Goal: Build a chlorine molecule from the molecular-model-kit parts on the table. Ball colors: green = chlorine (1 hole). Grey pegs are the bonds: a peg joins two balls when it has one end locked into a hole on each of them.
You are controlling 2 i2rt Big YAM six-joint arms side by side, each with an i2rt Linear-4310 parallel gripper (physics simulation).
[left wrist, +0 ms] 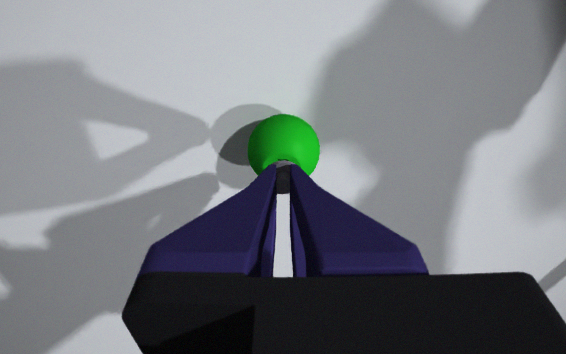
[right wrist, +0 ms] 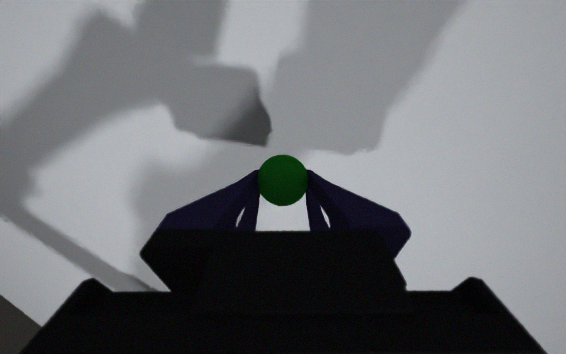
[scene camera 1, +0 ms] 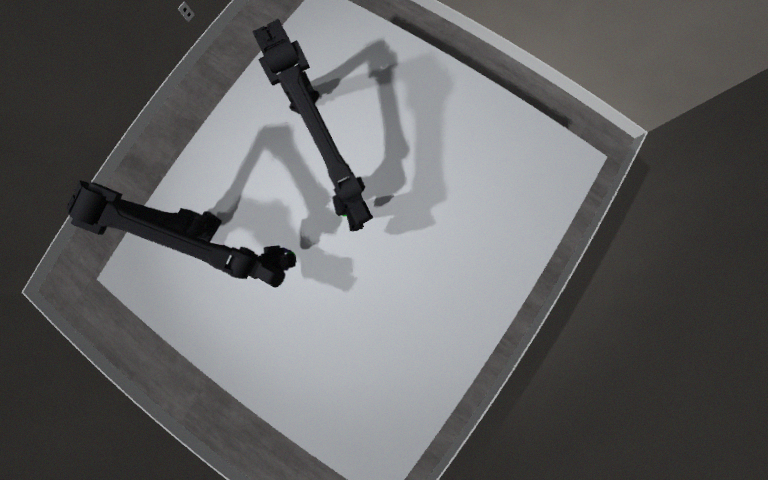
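A green ball (left wrist: 283, 137) shows just beyond the fingertips in the left wrist view. The rim of its hole faces a short grey peg (left wrist: 283, 180). My left gripper (left wrist: 283, 177) is shut on this peg, whose light upper end meets the hole's rim. Whether the peg is locked in cannot be told. My right gripper (right wrist: 282, 176) is shut on another green ball (right wrist: 283, 187), with one finger on each side; no hole shows on it. In scene camera 1 the hands hide the fingers, and small green slivers show beside both hands.
A white table top (scene camera 1: 424, 339) lies inside a raised grey border (scene camera 1: 198, 390). The left arm (scene camera 1: 320, 133) comes from the upper left and the right arm (scene camera 1: 169, 234) from the left; their hands are near each other. Shadows of both arms fall across the table.
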